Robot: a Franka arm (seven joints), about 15 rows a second.
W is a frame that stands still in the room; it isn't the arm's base.
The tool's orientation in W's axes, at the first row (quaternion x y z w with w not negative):
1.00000 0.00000 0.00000 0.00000
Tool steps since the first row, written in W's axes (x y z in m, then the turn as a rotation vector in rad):
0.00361 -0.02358 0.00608 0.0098 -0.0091 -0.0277
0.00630 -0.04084 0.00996 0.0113 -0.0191 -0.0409
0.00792 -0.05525 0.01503 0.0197 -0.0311 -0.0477
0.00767 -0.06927 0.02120 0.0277 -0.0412 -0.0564
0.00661 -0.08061 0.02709 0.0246 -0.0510 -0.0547
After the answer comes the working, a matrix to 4 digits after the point.
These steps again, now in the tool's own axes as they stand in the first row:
0.00361 0.02358 -0.00608 0.0098 0.0091 0.0277
0.00630 0.04084 -0.00996 0.0113 0.0191 0.0409
0.00792 0.05525 -0.01503 0.0197 0.0311 0.0477
0.00767 0.06927 -0.02120 0.0277 0.0412 0.0564
0.00661 0.08061 -0.02709 0.0246 0.0510 0.0547

The tool's axes in the first row as the columns of a matrix, in W's axes (rounded; the answer above uses it unrounded):
1.0000 0.0000 0.0000
0.0000 -1.0000 0.0000
0.0000 0.0000 -1.0000

